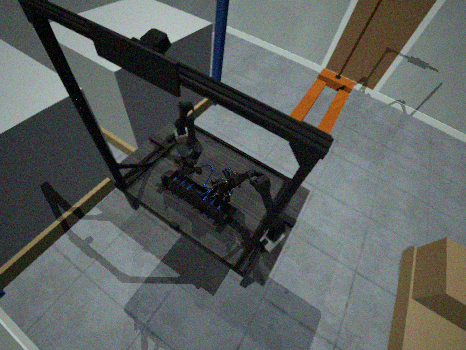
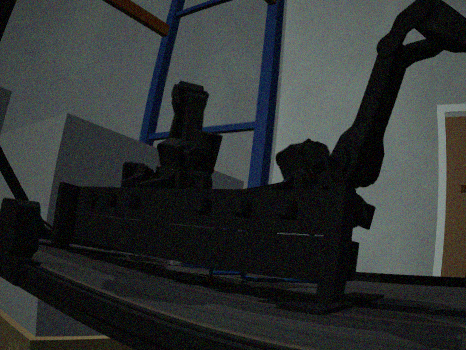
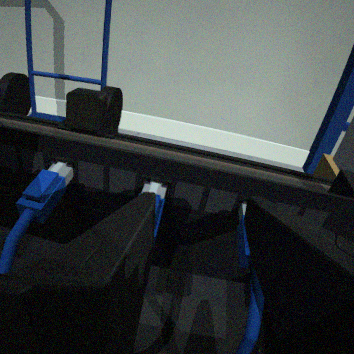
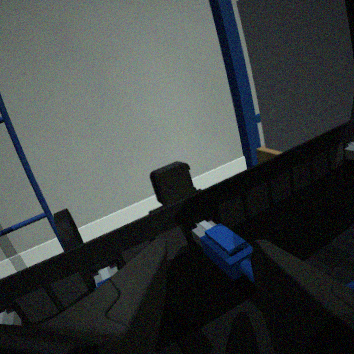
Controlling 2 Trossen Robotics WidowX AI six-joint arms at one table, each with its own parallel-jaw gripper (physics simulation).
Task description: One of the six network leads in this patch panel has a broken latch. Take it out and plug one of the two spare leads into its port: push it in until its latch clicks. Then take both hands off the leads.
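Pixels of known places: left gripper, fingertip midpoint: [image 1: 181, 176] [image 2: 129, 185] [image 3: 200, 206]; right gripper, fingertip midpoint: [image 1: 208, 196] [image 4: 209, 250]; left arm's base at its link origin: [image 1: 181, 131]; right arm's base at its link origin: [image 1: 273, 235].
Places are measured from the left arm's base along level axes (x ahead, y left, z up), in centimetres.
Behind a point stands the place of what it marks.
The dark patch panel [image 1: 176, 187] {x 44.4, y -15.5, z -3.1 cm} [image 2: 214, 236] {x 63.2, y -2.3, z -1.4 cm} [image 3: 175, 158] {x 46.1, y -14.2, z 4.0 cm} [image 4: 246, 182] {x 58.8, y -5.2, z 3.3 cm} stands on the table with several blue leads plugged in. My left gripper [image 1: 187, 171] {x 42.6, y -11.4, z 5.1 cm} [image 3: 200, 206] {x 42.6, y -11.4, z 5.1 cm} is open in front of the panel, its fingers on either side of a port, with a blue plug [image 3: 156, 198] {x 45.6, y -12.7, z 2.6 cm} by the left finger and another blue plug [image 3: 242, 219] {x 42.2, y -15.4, z 2.2 cm} by the right. A third plug [image 3: 42, 189] {x 49.3, y -8.7, z 2.6 cm} sits further left. My right gripper [image 1: 220, 190] [image 4: 209, 250] {x 60.3, y 0.4, z 3.5 cm} is open, and a blue plug [image 4: 226, 251] {x 59.9, y -0.7, z 2.5 cm} seated in the panel lies between its spread fingers without being gripped.
A blue lead [image 1: 209, 173] {x 38.6, y 9.9, z -6.3 cm} loops up behind the panel. Another blue lead [image 2: 252, 276] {x 51.2, y 7.8, z -6.3 cm} lies flat on the table under the panel. A black frame [image 1: 252, 114] {x 93.3, y -6.7, z 96.8 cm} spans over the table.
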